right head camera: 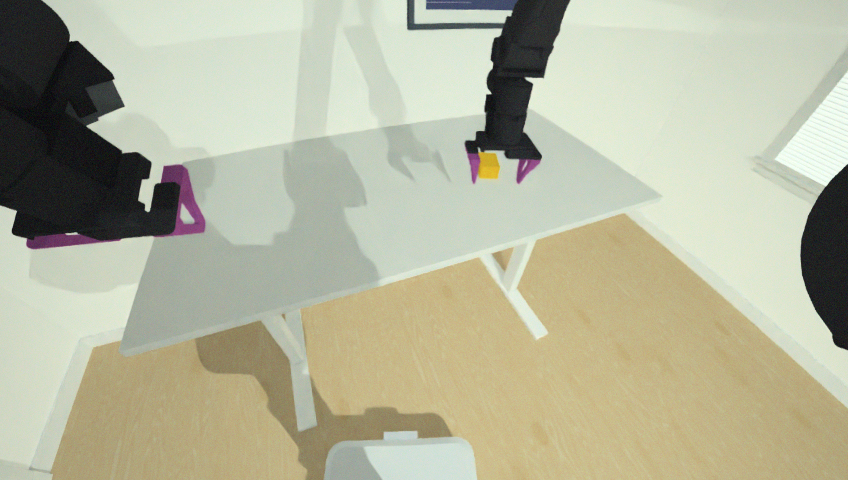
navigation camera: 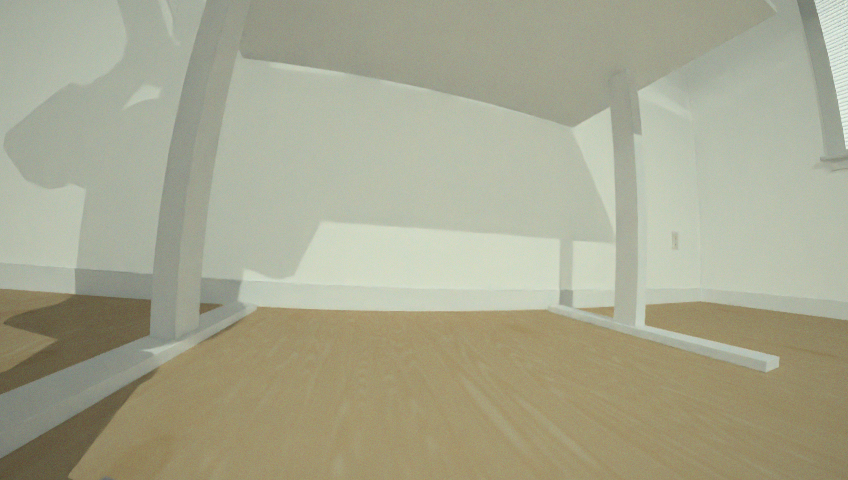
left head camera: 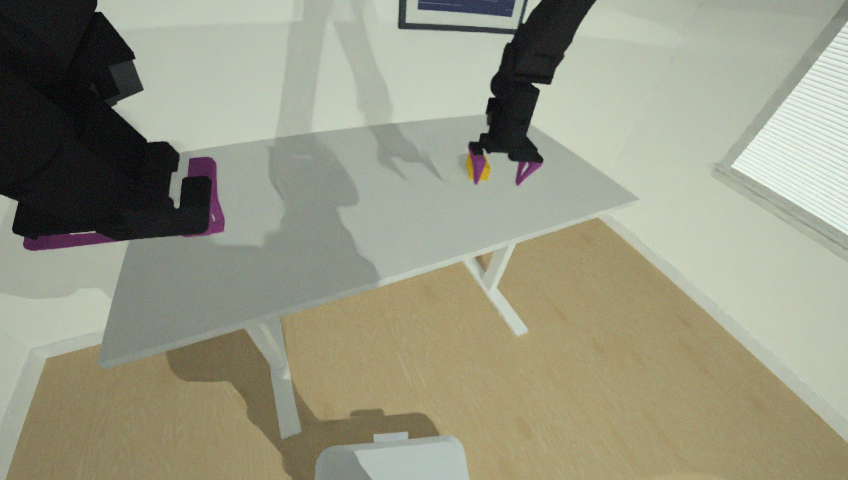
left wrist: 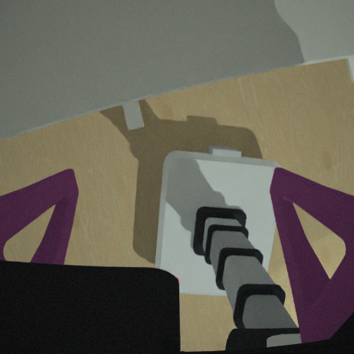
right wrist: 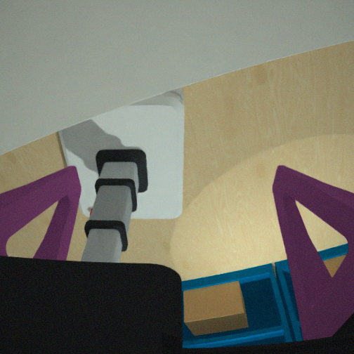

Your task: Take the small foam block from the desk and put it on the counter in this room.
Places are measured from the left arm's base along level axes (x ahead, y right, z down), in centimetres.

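Pixels of known places: left gripper, fingertip midpoint: (right head camera: 161,230) (left head camera: 173,229); right gripper, fingertip midpoint: (right head camera: 495,182) (left head camera: 496,183).
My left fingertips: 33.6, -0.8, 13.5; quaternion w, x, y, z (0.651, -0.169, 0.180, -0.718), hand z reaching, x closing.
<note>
Behind a point stands the place of what it marks, as x, y, z.
The small yellow foam block (left head camera: 485,171) @(91.9, 54.8, 42.7) (right head camera: 489,166) @(92.2, 52.8, 41.5) rests on the grey desk (left head camera: 416,237) @(64.8, 29.5, 46.0) (right head camera: 416,231) @(67.1, 28.8, 46.0), toward its far right part. My right gripper (left head camera: 497,182) @(62.4, 45.4, 27.4) (right head camera: 496,181) @(62.4, 45.4, 27.4) (right wrist: 176,176) is open and empty, pointing down, apparently above the block; its left-hand finger partly covers the block in the left head camera, and the block shows between the fingers in the right head camera. My left gripper (left head camera: 123,237) (right head camera: 116,236) (left wrist: 173,179) is open and empty, near the desk's left end. The block does not show in either wrist view. The counter does not show.
My white base (left head camera: 395,460) @(25.6, 23.7, 115.0) (right head camera: 401,460) @(25.2, 22.9, 115.0) (left wrist: 225,180) (right wrist: 155,135) stands in front of the desk. White desk legs (navigation camera: 178,178) @(70.8, -28.8, 107.3) (navigation camera: 627,208) @(113.4, 85.1, 99.7) stand on the wood floor. A blue bin (right wrist: 262,302) holds a brown box (right wrist: 212,302). Walls enclose the desk behind and at the right.
</note>
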